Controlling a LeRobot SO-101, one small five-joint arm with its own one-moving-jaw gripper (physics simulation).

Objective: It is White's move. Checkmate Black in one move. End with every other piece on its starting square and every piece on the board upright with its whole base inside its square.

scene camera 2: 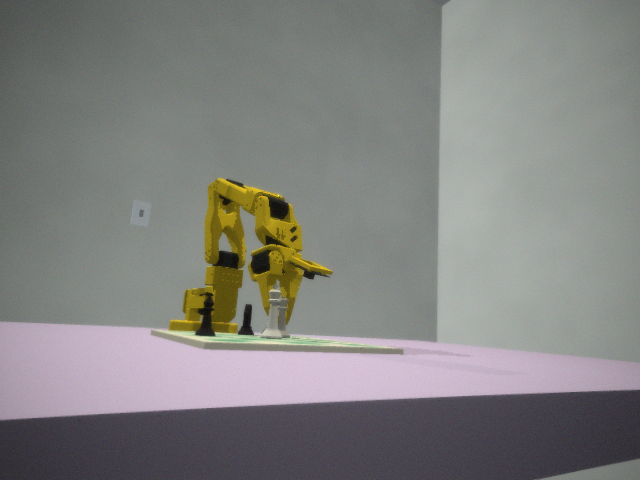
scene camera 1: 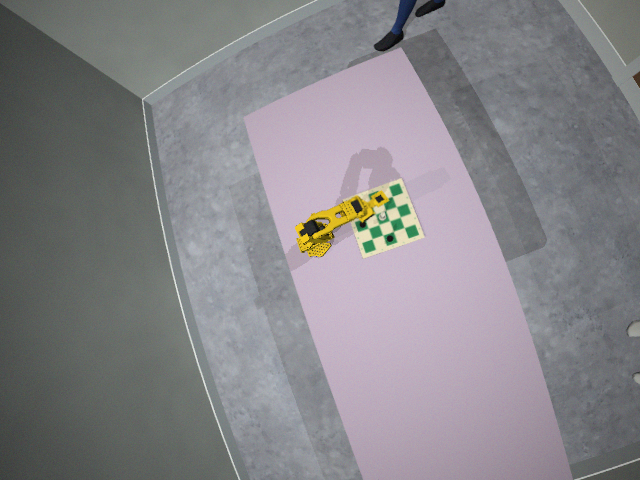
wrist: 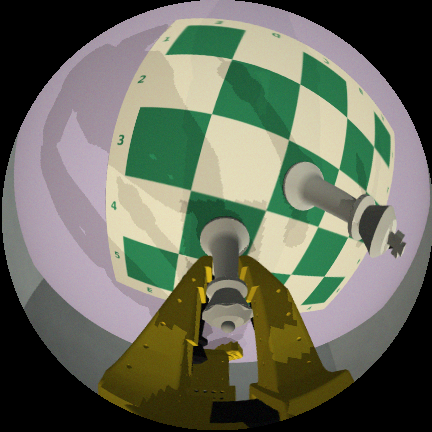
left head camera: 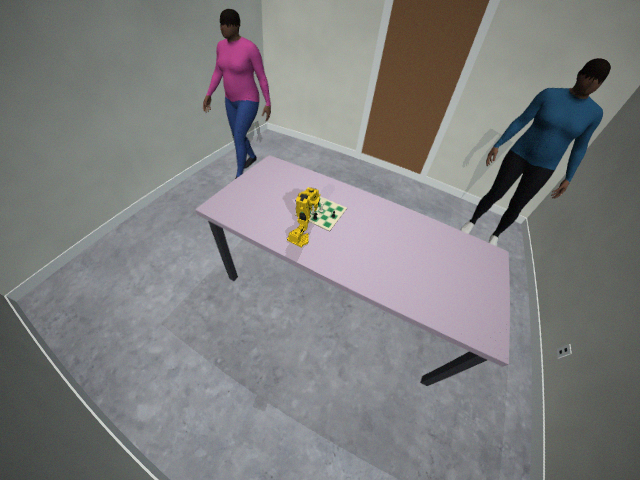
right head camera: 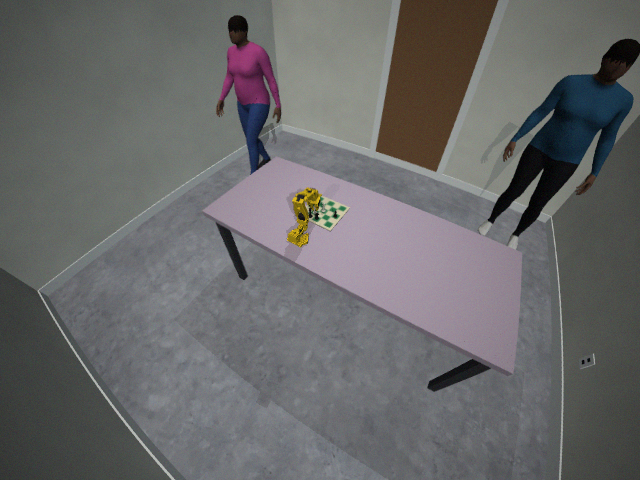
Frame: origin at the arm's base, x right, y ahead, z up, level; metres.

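Seen in the pictures: end effector, tool point: (scene camera 2: 283,321) (wrist: 211,265) (left head camera: 312,210) (right head camera: 313,210); arm's base, origin of the base link: (scene camera 1: 322,239) (wrist: 209,344) (left head camera: 300,236) (right head camera: 300,236).
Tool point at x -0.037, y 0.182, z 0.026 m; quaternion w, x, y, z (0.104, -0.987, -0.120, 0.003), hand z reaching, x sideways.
Note:
Offsets run from my tool point to a thing's top centre. Level surfaces: height alone.
A white queen @[dz +0.033, dx +0.005, dy +0.004 m] (wrist: 226,260) (scene camera 2: 283,311) is upright between my gripper's jaws (wrist: 226,264) (scene camera 2: 279,319). The jaws press on its two sides. In the wrist view its base shows over green square D4, low on the board; whether it bears on the board is unclear. The white king @[dz +0.043, dx +0.037, dy +0.043 m] (wrist: 330,192) (scene camera 2: 272,316) (scene camera 1: 382,216) stands upright on C3. A tall black piece @[dz +0.024, dx +0.115, dy +0.040 m] (scene camera 1: 389,238) (scene camera 2: 206,316) (left head camera: 333,213) stands on A3, hidden in the wrist view. Another black piece @[dz +0.020, dx +0.039, dy -0.029 m] (scene camera 1: 362,224) (scene camera 2: 246,321) (left head camera: 315,215) stands near C5. The chessboard @[dz -0.020, dx +0.041, dy +0.043 m] (wrist: 240,155) (scene camera 1: 367,253) is partly under the arm.
The yellow arm (scene camera 1: 330,221) (scene camera 2: 225,258) reaches over the board from row 5's side. The pink table @[dz -0.026 m] (left head camera: 413,268) (scene camera 1: 413,335) carries the board and the arm. A person in pink (left head camera: 239,67) and a person in blue (left head camera: 553,129) stand behind the table.

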